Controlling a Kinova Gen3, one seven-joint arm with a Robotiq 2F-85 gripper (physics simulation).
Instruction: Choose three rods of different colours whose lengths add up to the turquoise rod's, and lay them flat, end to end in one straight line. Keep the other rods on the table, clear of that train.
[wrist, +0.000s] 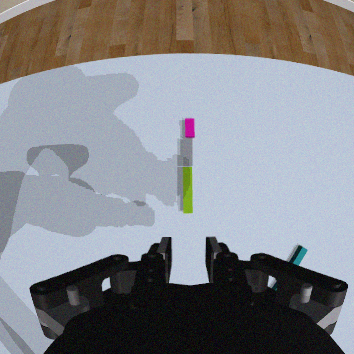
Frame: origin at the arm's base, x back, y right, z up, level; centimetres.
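Seen in the pictures: gripper, fingertip midpoint: (188, 248).
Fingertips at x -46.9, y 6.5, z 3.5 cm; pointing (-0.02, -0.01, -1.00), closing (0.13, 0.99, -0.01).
Offsets run from my fingertips to a thing's middle. Level surfaces: height alone.
A magenta rod {dy +1.6, dx -10.5, dz -8.7 cm} (189, 128), a grey rod {dy +1.0, dx -7.9, dz -8.7 cm} (186, 150) and a lime green rod {dy +0.4, dx -3.8, dz -8.7 cm} (187, 192) lie flat in one straight line in the middle of the wrist view, magenta farthest and green nearest. Their ends look touching or almost touching; a thin pale line shows between grey and green. My gripper (188, 248) is open and empty, above the table, with its fingertips just this side of the green rod's near end in the view. The turquoise rod {dy +10.9, dx +9.5, dz -8.7 cm} (300, 255) lies slanted at the lower right, apart from the line and partly hidden behind the right finger linkage.
The pale blue table top {dz -9.2 cm} (280, 125) has a curved far edge, with wooden floor (215, 27) beyond it. Shadows of the arm fall over the left side and reach the grey and green rods.
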